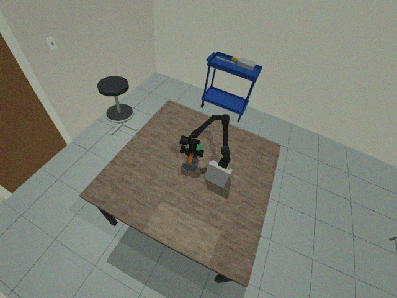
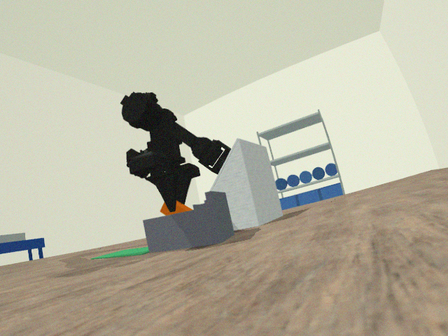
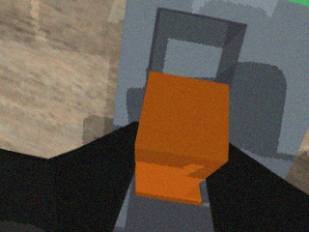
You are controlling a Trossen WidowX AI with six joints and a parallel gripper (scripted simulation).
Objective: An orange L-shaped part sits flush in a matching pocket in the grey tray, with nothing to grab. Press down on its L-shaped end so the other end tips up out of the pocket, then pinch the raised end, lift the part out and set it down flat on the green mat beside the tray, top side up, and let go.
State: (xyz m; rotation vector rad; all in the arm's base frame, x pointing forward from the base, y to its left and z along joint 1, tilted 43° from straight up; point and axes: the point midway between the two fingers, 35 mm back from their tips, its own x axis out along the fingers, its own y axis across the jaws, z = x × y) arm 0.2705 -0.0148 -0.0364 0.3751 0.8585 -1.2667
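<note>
Right now the green mat is 14 cm to the right of my gripper tip, 8 cm below it and 4 cm ahead of it. From my gripper tip the other things lie so: orange L-shaped part (3 cm to the left, 3 cm below, 3 cm behind).
</note>
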